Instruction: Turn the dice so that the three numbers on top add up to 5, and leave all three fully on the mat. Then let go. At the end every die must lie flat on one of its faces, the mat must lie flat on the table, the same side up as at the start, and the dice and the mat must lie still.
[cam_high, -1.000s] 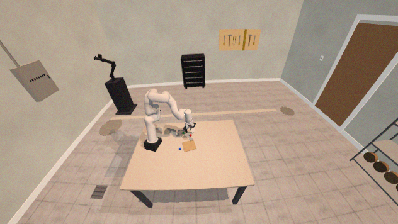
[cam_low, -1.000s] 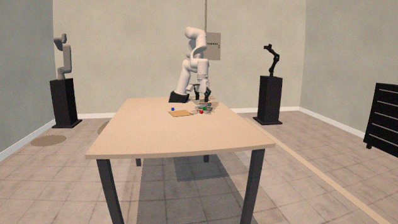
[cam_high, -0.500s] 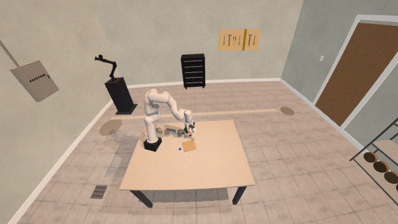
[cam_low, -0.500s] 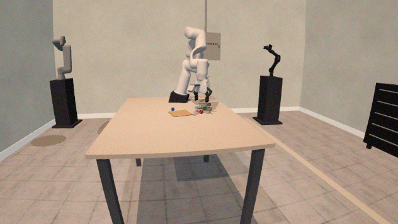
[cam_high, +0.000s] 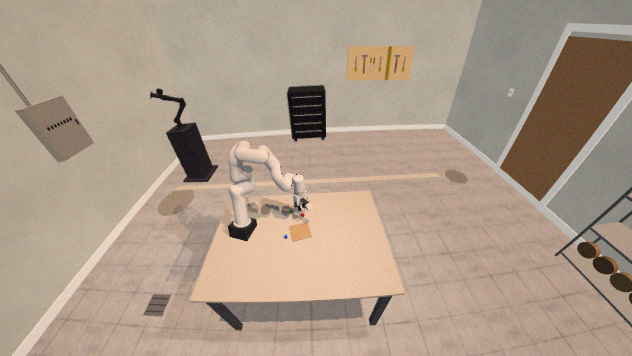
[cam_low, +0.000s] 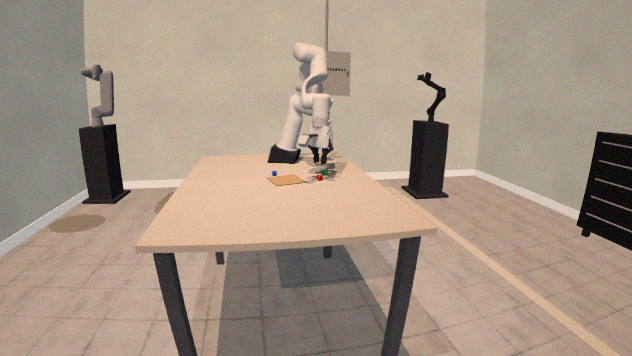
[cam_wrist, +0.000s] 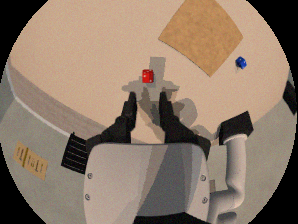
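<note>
Right now my hand is 9 cm above the red die. Also, from my hand: green die: 9 cm below, 9 cm behind, 4 cm to the left; then blue die: 20 cm to the right, 10 cm behind, 9 cm below; then brown mat: 15 cm to the right, 10 cm below, 1 cm behind.
</note>
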